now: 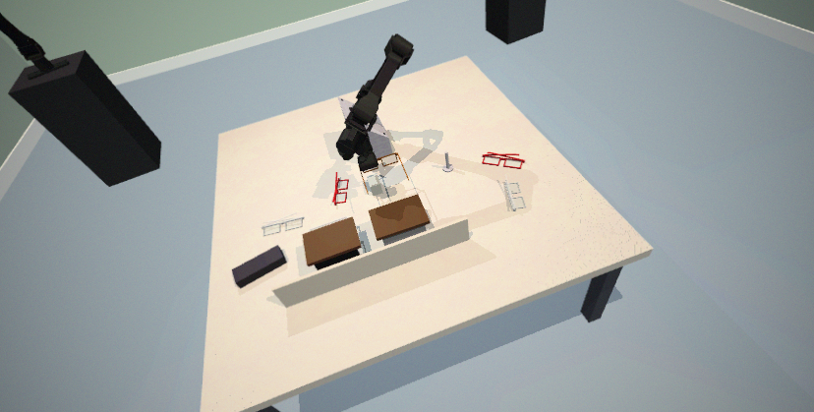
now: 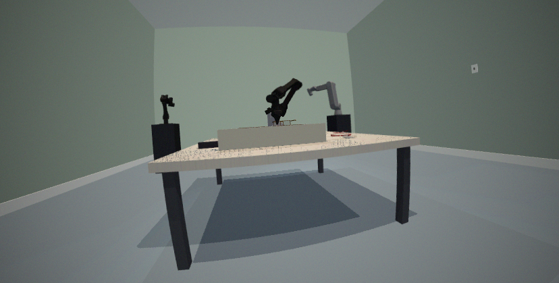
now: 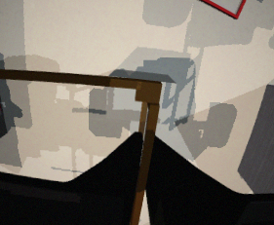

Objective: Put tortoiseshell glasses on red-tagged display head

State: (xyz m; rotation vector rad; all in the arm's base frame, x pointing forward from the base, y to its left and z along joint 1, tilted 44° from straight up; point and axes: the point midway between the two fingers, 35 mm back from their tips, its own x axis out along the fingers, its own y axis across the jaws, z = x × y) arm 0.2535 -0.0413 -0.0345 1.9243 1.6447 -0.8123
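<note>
Now: the display head 23 cm ahead of my gripper tip, 1 cm to the left of it and 6 cm below it. Also, from my gripper tip: low white wall 34 cm ahead, 12 cm to the right, 6 cm below; dark case 13 cm ahead, 46 cm to the right, 10 cm below; grey post 5 cm ahead, 28 cm to the left, 9 cm below.
</note>
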